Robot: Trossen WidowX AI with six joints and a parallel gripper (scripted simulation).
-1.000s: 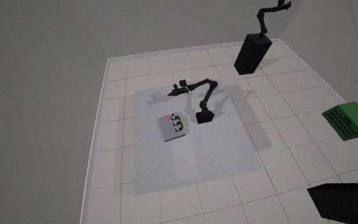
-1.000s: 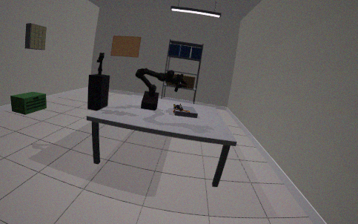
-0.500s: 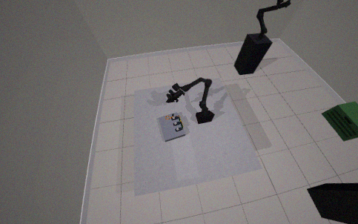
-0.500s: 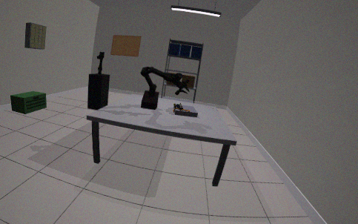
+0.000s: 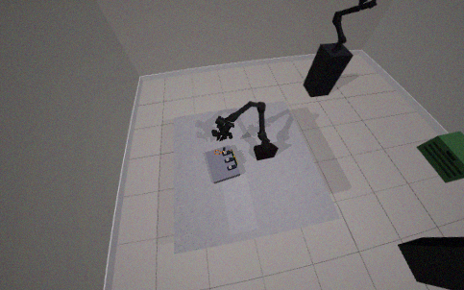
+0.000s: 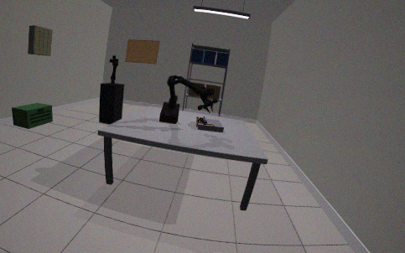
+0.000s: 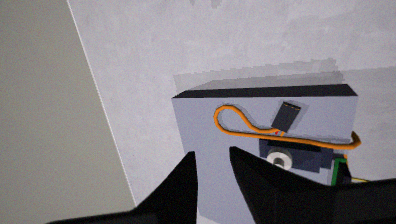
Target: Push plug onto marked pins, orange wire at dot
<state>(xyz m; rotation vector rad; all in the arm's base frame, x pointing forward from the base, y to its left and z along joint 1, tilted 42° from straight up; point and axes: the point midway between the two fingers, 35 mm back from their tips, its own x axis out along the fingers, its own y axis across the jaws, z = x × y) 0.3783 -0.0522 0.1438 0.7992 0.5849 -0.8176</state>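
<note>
My gripper tip is now 120 mm past the yellow band, 130 mm to the right of it and 100 mm above it. Also, from my gripper tip: grey printed holder (40 mm ahead, 160 mm to the left, 150 mm below).
</note>
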